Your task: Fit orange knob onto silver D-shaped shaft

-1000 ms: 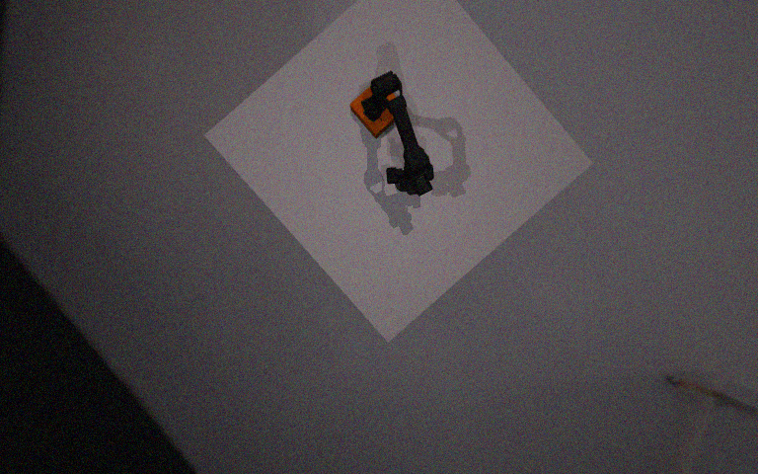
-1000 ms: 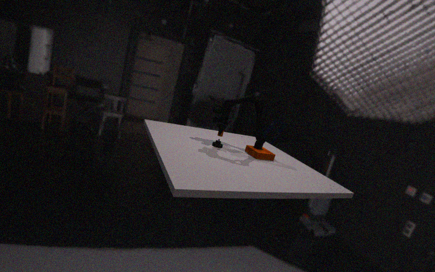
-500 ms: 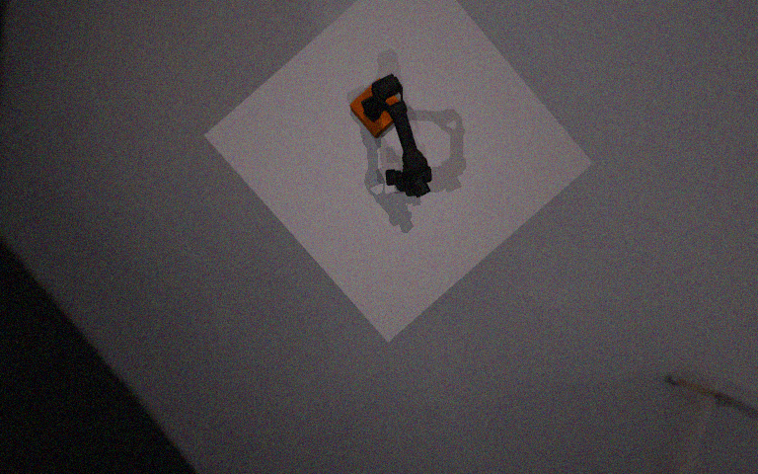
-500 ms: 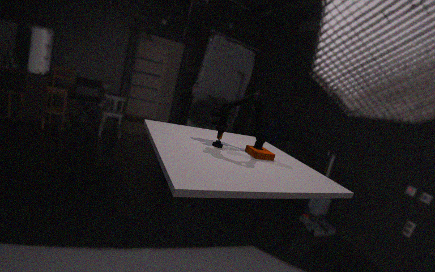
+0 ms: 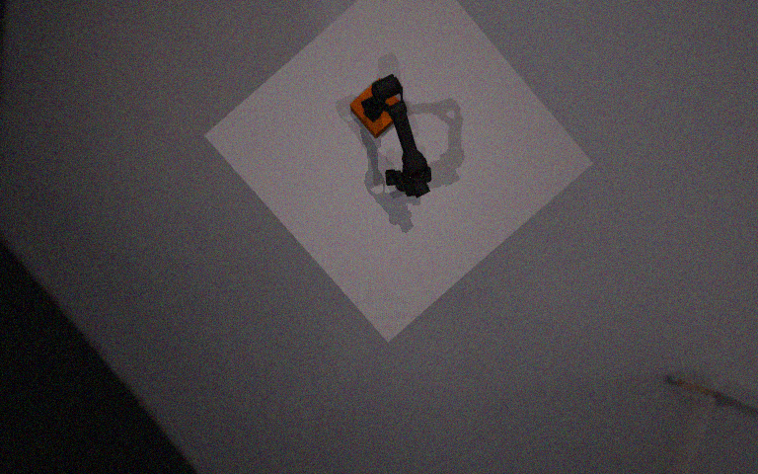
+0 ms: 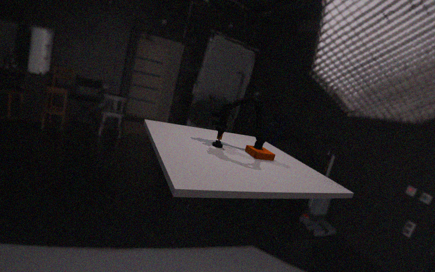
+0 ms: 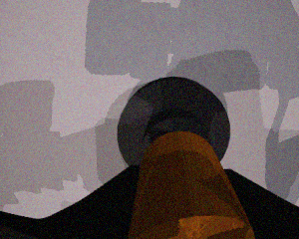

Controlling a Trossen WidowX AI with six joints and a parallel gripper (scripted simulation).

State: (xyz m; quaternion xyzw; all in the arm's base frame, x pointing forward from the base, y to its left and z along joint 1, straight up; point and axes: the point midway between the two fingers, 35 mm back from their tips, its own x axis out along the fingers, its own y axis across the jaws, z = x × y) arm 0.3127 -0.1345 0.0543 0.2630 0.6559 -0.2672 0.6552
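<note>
Right now my gripper tip is 30 mm below the orange knob. Round my gripper tip: pedestal with D-shaped shaft 40 mm below.
</note>
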